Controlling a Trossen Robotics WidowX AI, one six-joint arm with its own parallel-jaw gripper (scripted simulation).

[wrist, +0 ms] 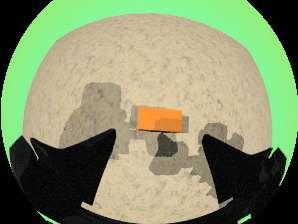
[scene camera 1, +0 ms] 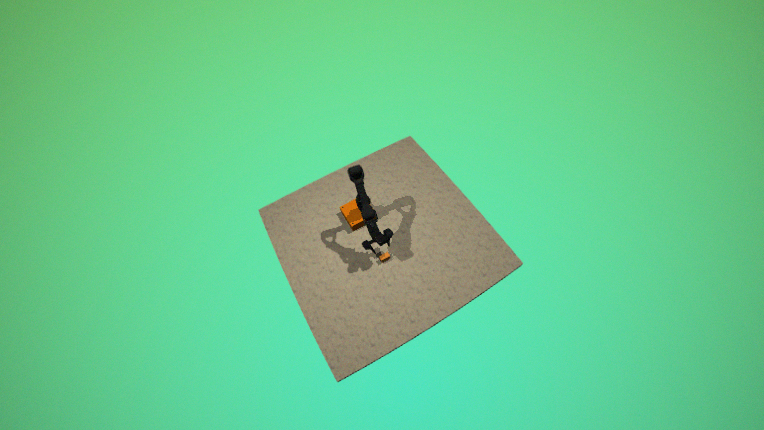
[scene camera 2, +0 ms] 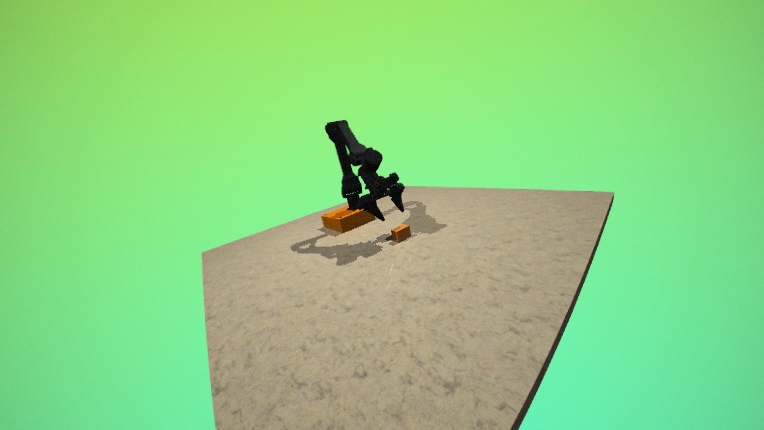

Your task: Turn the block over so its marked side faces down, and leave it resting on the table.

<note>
My gripper [scene camera 2: 394,216] is open and holds nothing. I also see an orange block [wrist: 161,120].
My gripper also shows in the wrist view [wrist: 161,137].
</note>
